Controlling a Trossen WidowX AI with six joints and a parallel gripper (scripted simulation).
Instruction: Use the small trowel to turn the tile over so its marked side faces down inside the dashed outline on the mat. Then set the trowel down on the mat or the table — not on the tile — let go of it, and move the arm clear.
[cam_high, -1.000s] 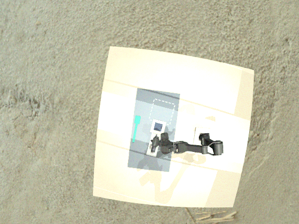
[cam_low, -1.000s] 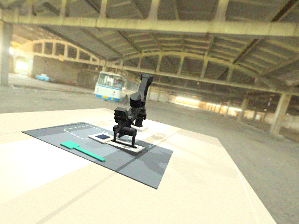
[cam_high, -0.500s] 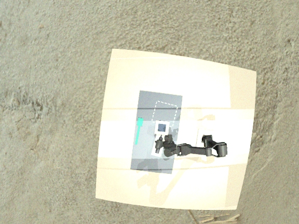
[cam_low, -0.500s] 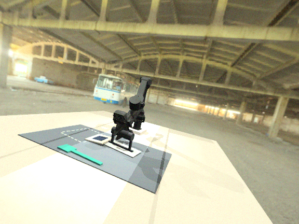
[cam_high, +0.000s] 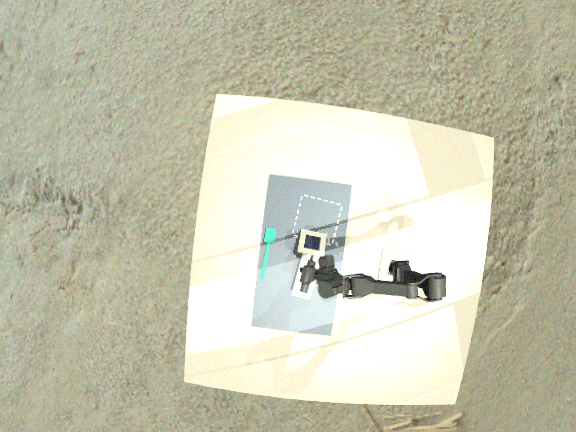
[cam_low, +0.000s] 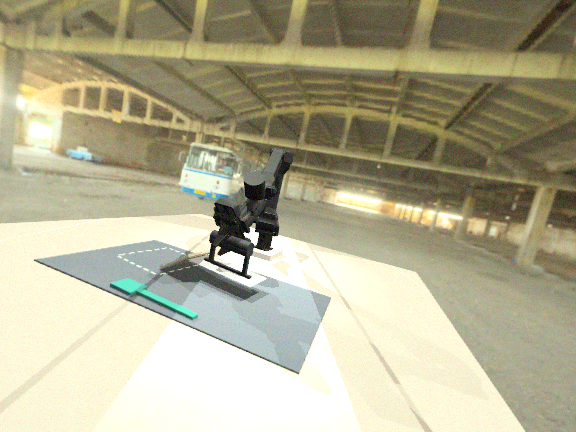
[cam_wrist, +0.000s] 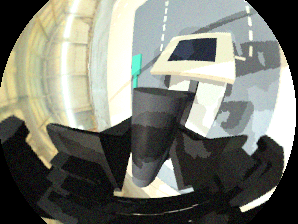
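Now: the cream tile 100 mm to the right of my gripper tip, 50 mm below it and 20 mm behind it. The rest, counted from my gripper tip: green trowel 150 mm ahead, 80 mm below, 50 mm to the right; then grey mat 110 mm below, 30 mm to the right, 10 mm ahead.
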